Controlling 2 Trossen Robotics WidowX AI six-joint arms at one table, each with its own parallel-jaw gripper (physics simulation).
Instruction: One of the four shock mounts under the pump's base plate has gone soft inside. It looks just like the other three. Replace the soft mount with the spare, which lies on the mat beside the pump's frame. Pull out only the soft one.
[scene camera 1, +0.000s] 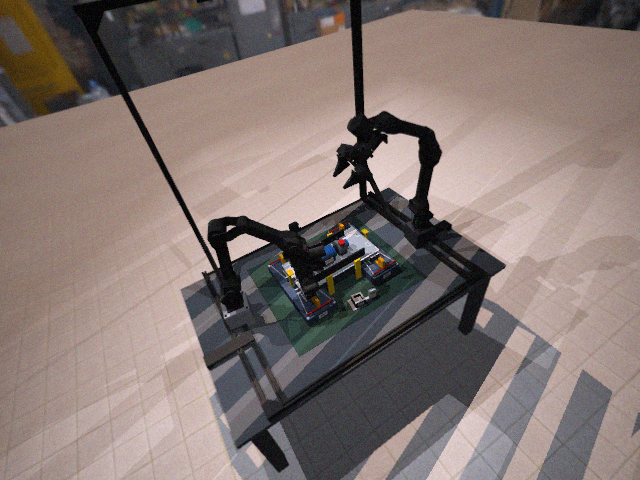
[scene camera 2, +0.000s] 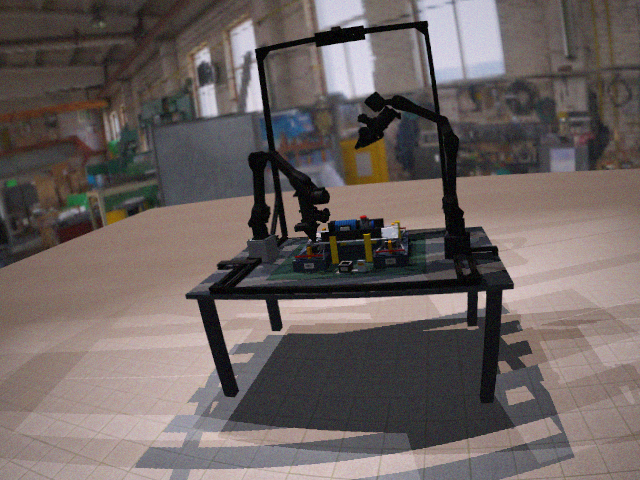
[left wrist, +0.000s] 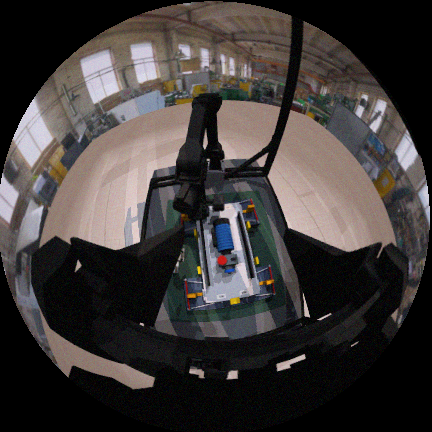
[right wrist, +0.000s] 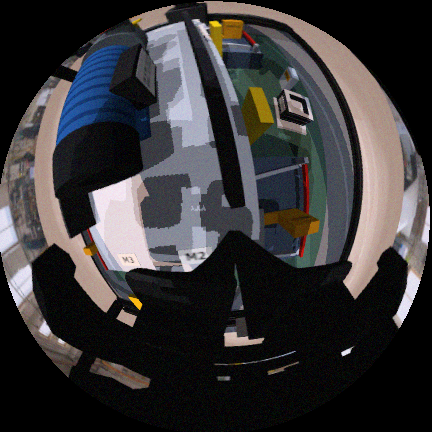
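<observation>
The pump's pale base plate carries a blue pump. Labels M2 and M3 show at its near end in the right wrist view. An orange tab sticks out at the M2 corner. The mounts under the plate are mostly hidden. A white-and-black square piece and a small pale block lie beside the frame; I cannot tell which is the spare. My right gripper is shut and empty, low over the M2 corner; contact is unclear. My left gripper is open and empty, high above the table.
Yellow posts stand along the frame's side. Dark blue corner housings with red edges stand on the green mat. A black rail runs along the plate. The overhead frame's upright rises behind the left arm.
</observation>
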